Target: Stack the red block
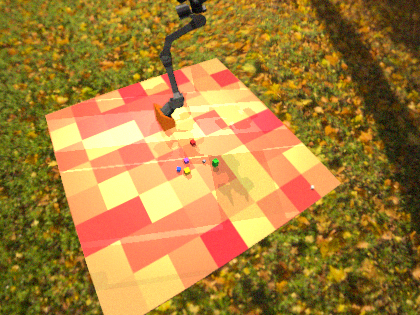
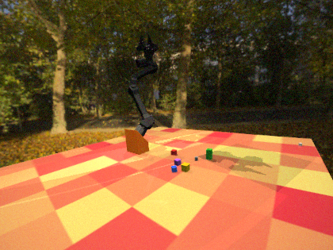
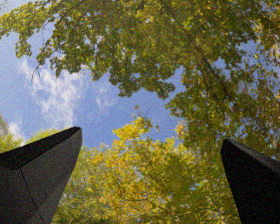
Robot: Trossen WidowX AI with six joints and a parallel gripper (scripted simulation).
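My gripper tip is 76 cm above the red block, 31 cm short of it and 18 cm to the left of it. Also, from my gripper tip: blue block (76 cm below, 42 cm ahead, 34 cm to the right); then tiny grey cube (76 cm below, 45 cm ahead, 19 cm to the right); then purple block (76 cm below, 39 cm ahead, 27 cm to the right).
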